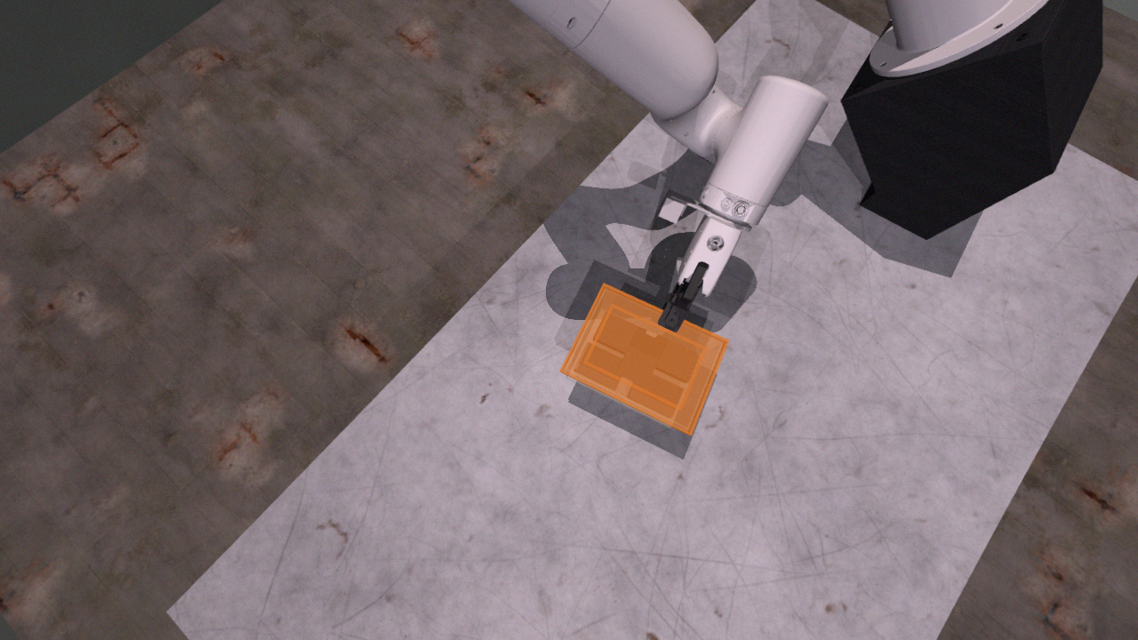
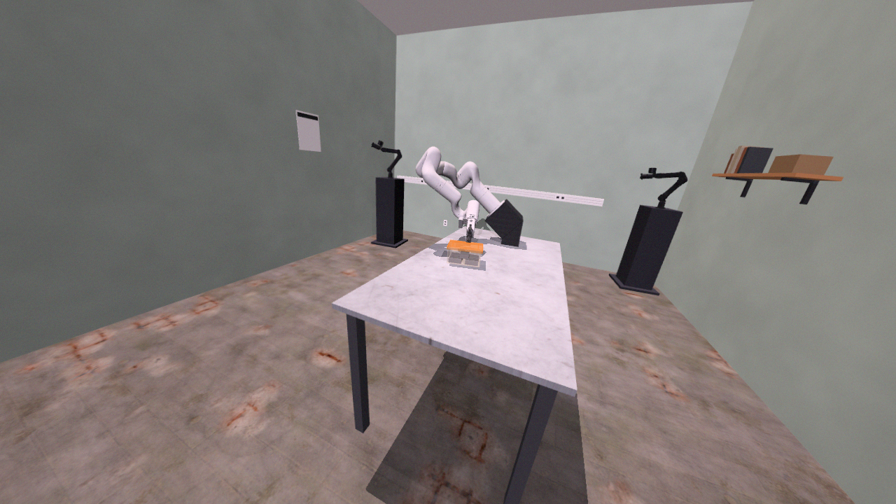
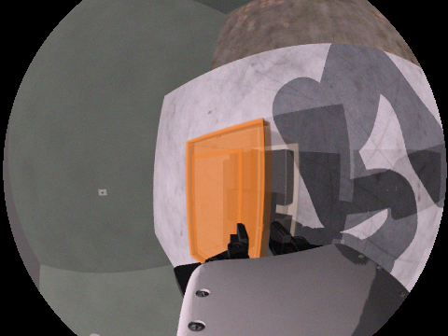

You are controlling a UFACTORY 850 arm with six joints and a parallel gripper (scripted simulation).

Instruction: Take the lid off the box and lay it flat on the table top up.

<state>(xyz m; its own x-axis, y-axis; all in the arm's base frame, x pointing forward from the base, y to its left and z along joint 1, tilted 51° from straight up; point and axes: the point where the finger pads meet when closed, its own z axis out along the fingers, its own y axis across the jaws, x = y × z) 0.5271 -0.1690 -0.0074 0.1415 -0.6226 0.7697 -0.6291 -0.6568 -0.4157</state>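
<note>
Right now my hand is 8 cm short of the orange lid and 1 cm above it. Also, from my hand: box: 8 cm ahead, 6 cm below.
</note>
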